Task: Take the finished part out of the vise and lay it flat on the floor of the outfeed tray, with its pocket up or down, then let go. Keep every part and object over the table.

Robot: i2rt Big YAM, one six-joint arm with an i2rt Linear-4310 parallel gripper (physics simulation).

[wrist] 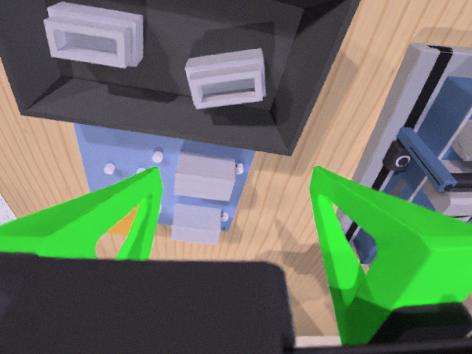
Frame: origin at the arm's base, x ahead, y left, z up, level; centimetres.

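Seen in the pictures: gripper, fingertip midpoint: (236,177).
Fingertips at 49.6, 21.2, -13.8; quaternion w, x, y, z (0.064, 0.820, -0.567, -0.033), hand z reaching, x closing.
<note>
Pixels of each thing's top centre, then the offset from my fingertips to it, as dx, dy, dz. "spot": a spot on its surface instead.
- vise, surface spot: (452,200) spot: -0.2, -20.6, -4.5
- blue plate, middle of its top: (165,183) -15.6, +3.1, -13.0
- blue bar handle, surface spot: (425,157) spot: +1.4, -17.3, -7.1
- black knob, surface spot: (397,159) spot: -1.2, -18.3, -10.2
- orange patch, surface spot: (120,224) spot: -20.7, +7.1, -9.4
The black outfeed tray (165,120) fills the upper left of the view, cut off at the top. Two light grey stepped parts lie inside it, apart from each other: one part (90,42) at the left and one part (227,82) at the right. Each has its rectangular pocket opening toward the camera. My gripper (236,177) is open with nothing between its green fingers, which stand back from the tray and apart from both parts. The vise (452,200) shows partly at the right edge; whether a part is in its jaws cannot be told.
A blue plate (130,145) with white pegs lies beside the tray's lower wall. Two grey blocks (205,175) (196,223) stand on it. A blue bar handle (425,157) with a black knob (397,159) is by the vise. An orange patch (120,224) shows through the left finger.
</note>
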